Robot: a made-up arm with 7 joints.
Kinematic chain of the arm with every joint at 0, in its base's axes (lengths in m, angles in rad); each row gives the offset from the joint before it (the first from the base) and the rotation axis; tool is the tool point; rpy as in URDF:
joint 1: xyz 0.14 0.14 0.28 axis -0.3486 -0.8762 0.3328
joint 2: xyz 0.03 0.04 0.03 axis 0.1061 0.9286 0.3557
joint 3: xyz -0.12 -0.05 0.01 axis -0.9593 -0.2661 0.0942
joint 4: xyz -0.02 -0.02 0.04 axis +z
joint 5: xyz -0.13 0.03 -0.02 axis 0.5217 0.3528 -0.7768
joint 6: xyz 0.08 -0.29 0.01 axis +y
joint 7: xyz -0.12 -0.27 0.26 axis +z
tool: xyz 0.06 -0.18 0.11 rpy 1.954 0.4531 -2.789
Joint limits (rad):
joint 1: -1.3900..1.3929
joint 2: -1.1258..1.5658
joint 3: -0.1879..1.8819
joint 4: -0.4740..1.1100
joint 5: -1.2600..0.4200
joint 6: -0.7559..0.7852
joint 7: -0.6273..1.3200
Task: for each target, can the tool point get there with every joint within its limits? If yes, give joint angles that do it. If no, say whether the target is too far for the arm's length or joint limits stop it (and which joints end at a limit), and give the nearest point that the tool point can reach.
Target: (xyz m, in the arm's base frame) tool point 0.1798 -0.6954 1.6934
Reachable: no: too far | nearest point 0.1733 -0.3793 1.1839 | short by 0.600 m
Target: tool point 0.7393 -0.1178 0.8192
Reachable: yes | joints -0.6327 0.7882 0.8687 -0.2912 -0.5421 -0.2646 0.6509
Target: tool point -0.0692 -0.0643 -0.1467
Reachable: no: joint limits stop it (at a limit: joint 1, joint 3, joint 6, joint 7) | nearest point -0.0878 -0.0839 -0.2097 | short by 0.069 m
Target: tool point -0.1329 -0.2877 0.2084
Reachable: no: joint limits stop it (at a limit: joint 1, joint 2, joint 6, joint 7) | nearest point -0.1982 -0.3644 0.2125 | short by 0.101 m
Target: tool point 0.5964 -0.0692 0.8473
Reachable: yes | joints 0.1047 0.3333 0.1685 0.9485 -0.4585 -0.4340 0.5369
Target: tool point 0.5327 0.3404 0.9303
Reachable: yes | joints -0.4496 0.9596 1.2339 -0.3068 -0.8663 -0.2395 0.9866
